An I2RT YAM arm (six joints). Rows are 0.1 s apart.
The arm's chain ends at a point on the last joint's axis. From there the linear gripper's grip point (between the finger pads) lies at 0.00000 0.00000 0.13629 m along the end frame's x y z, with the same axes.
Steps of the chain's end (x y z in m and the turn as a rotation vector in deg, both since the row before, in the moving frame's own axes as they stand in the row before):
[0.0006 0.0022 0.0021 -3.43 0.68 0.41]
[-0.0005 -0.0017 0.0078 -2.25 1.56 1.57]
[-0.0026 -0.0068 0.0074 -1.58 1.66 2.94]
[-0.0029 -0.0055 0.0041 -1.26 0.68 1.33]
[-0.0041 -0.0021 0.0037 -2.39 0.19 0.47]
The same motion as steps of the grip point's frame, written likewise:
[0.0022 0.0104 0.0018 -3.43 0.68 0.41]
[0.0031 0.0037 0.0076 -2.25 1.56 1.57]
[0.0012 -0.0029 0.0073 -1.58 1.66 2.94]
[-0.0013 -0.0025 0.0041 -1.26 0.68 1.33]
[-0.0037 0.0036 0.0036 -2.39 0.19 0.47]

